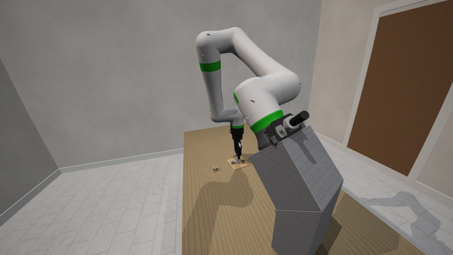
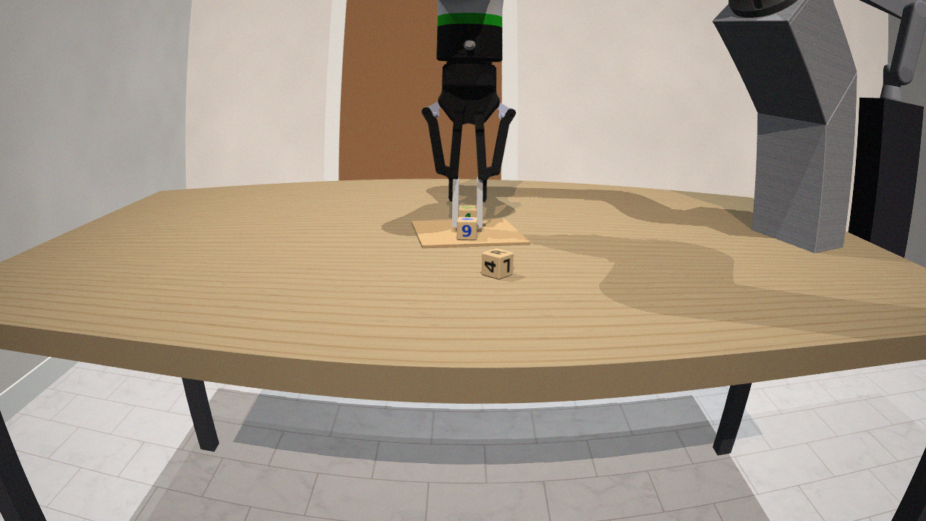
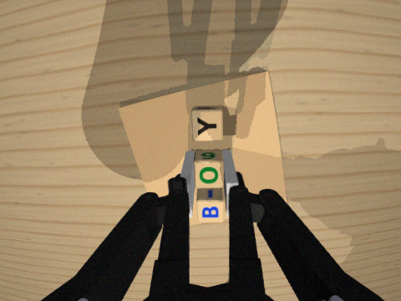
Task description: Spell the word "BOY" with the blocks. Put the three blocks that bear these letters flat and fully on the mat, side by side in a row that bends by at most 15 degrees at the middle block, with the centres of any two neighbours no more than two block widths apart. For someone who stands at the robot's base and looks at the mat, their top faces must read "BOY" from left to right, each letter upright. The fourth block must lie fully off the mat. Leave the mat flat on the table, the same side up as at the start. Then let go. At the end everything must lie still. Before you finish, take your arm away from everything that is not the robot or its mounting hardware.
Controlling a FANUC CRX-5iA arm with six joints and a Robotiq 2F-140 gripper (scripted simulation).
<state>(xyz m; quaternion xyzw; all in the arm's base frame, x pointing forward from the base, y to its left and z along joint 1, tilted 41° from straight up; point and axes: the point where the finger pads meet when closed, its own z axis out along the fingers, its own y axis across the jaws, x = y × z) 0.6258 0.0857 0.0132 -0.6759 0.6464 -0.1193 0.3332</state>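
Now: hand 4 cm above the tan mat. Also, from my hand: block 1 cm behind, 4 cm to the left, 3 cm below.
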